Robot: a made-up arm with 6 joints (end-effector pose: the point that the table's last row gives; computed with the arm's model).
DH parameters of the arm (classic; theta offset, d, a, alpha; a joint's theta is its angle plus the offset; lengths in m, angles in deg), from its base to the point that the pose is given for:
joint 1: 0 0.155 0 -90
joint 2: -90 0 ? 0
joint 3: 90 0.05 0 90
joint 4: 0 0.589 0 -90
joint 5: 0 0 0 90
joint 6: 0 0.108 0 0
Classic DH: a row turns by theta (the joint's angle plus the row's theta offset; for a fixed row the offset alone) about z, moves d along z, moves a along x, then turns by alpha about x.
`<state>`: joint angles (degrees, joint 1 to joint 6).
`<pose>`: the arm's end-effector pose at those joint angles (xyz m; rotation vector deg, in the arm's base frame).
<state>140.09 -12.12 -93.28 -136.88 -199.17 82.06</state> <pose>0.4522 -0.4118 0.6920 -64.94 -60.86 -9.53</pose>
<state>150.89 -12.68 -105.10 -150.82 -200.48 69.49</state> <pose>0.4839 -0.3056 0.5882 -53.10 -60.42 3.72</pose>
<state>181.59 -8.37 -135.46 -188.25 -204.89 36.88</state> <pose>0.3578 -0.0466 0.4315 -19.79 -59.35 43.29</pose>
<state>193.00 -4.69 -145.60 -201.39 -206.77 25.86</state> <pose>0.2711 -0.0069 0.4094 -7.10 -57.68 57.86</pose>
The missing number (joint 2, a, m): 0.707
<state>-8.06 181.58 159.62 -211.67 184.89 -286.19</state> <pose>-0.1592 0.0682 -0.0935 -88.62 136.38 -24.56</pose>
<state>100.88 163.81 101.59 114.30 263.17 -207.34</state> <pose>0.1187 -0.3649 -0.5262 28.87 64.38 71.35</pose>
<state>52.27 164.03 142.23 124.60 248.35 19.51</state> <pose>-0.1055 -0.1897 -0.1540 -78.23 46.46 -95.71</pose>
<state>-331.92 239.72 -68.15 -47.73 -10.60 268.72</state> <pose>-0.4676 -0.1761 -0.8872 -163.35 17.64 -12.08</pose>
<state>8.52 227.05 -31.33 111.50 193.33 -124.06</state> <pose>-0.6541 -0.0709 -0.7901 19.66 -5.92 130.17</pose>
